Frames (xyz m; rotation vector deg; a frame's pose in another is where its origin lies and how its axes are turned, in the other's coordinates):
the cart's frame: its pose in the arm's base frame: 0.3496 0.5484 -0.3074 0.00 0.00 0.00
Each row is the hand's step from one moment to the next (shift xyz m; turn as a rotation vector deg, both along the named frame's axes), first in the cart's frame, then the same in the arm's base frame.
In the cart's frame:
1: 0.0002 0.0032 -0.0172 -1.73 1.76 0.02
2: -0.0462 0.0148 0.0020 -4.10 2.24 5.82
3: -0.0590 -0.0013 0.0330 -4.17 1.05 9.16
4: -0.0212 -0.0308 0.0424 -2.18 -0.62 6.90
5: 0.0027 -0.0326 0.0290 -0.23 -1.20 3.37
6: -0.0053 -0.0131 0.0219 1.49 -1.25 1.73
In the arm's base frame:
1: 0.0002 0.0032 -0.0172 -1.73 1.76 0.02
2: -0.0462 0.0148 0.0020 -4.10 2.24 5.82
3: -0.0590 -0.0013 0.0330 -4.17 1.05 9.16
4: -0.0212 -0.0308 0.0424 -2.18 -0.62 6.90
5: 0.0027 -0.0326 0.0290 -0.23 -1.20 3.37
6: -0.0053 -0.0131 0.0219 1.49 -1.25 1.73

